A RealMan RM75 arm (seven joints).
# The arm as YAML. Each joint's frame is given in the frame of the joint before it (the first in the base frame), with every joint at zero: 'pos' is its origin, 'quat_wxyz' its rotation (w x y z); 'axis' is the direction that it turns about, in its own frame. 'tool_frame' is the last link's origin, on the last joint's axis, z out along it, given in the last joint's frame.
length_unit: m
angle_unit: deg
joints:
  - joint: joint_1
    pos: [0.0, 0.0, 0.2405]
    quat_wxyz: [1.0, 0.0, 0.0, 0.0]
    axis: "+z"
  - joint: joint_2
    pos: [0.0, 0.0, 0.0]
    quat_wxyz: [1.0, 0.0, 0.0, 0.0]
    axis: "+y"
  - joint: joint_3
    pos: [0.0, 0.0, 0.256]
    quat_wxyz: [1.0, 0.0, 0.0, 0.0]
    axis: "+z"
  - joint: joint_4
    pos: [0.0, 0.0, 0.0]
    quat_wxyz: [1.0, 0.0, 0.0, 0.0]
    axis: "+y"
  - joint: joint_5
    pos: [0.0, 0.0, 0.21]
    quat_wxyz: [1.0, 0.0, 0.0, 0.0]
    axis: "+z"
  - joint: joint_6
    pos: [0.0, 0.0, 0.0]
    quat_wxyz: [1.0, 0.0, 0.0, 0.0]
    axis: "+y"
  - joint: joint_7
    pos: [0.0, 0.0, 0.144]
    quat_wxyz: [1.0, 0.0, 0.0, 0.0]
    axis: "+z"
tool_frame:
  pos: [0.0, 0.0, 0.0]
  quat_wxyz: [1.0, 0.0, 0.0, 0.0]
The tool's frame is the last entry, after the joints.
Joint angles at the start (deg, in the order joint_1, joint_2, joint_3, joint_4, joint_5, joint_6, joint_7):
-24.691 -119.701 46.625 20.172 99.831 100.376 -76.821
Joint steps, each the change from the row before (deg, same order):
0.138 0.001 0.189 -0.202 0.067 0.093 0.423
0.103 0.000 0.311 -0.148 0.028 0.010 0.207
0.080 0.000 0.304 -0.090 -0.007 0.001 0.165
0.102 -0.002 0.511 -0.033 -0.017 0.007 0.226
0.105 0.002 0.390 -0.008 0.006 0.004 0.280
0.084 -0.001 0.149 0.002 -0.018 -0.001 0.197
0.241 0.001 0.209 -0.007 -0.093 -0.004 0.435
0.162 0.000 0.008 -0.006 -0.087 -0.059 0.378
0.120 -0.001 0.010 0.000 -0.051 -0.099 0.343
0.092 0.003 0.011 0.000 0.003 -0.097 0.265
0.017 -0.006 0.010 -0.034 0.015 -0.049 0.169
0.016 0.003 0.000 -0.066 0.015 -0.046 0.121
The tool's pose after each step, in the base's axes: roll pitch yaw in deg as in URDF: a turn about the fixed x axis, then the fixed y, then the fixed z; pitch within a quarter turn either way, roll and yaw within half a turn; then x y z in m. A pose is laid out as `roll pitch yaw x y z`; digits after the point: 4 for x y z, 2 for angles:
160.77 -43.15 46.28 -0.2601 0.2558 -0.0407
160.66 -42.92 46.24 -0.2605 0.2544 -0.0416
160.60 -42.72 46.16 -0.2607 0.2533 -0.0424
160.55 -42.40 45.91 -0.2609 0.2519 -0.0434
160.62 -42.16 45.58 -0.2613 0.2508 -0.0441
160.73 -42.13 45.38 -0.2616 0.2502 -0.0444
161.03 -42.19 45.05 -0.2624 0.2489 -0.0446
161.42 -42.37 44.74 -0.2632 0.2484 -0.0446
161.82 -42.49 44.42 -0.2638 0.2480 -0.0447
162.15 -42.54 44.15 -0.2644 0.2478 -0.0448
162.30 -42.55 43.99 -0.2645 0.2476 -0.0450
162.38 -42.55 43.93 -0.2647 0.2474 -0.0452

